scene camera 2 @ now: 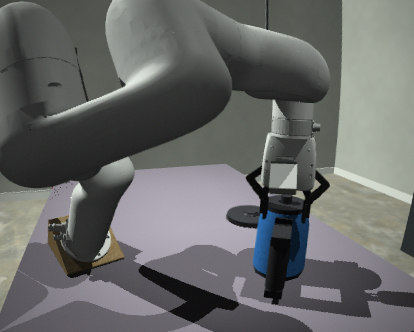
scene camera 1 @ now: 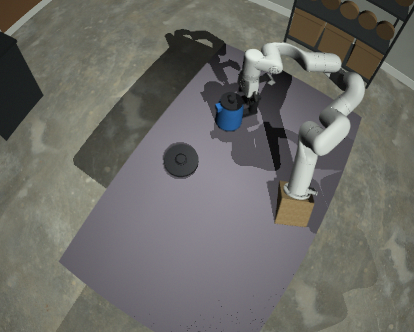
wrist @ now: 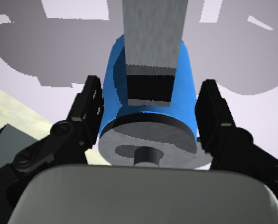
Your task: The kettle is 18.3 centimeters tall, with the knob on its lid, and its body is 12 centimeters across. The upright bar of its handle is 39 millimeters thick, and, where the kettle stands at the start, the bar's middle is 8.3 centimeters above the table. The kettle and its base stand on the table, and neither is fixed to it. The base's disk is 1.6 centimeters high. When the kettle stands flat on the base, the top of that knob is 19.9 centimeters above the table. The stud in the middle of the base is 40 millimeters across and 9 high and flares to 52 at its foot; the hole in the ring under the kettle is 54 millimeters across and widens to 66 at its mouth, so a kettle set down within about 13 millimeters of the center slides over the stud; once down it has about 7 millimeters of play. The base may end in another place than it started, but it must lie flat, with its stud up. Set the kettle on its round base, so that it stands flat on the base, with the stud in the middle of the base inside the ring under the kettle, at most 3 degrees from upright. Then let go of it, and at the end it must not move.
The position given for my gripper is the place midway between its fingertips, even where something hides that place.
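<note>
A round black base [scene camera 1: 181, 160] is there for me to see, and so is a blue kettle [scene camera 1: 229, 110], which I find again at [scene camera 2: 284, 213]. My own gripper [scene camera 2: 283, 218] is visible too, and it also appears at [wrist: 150, 92].
</note>
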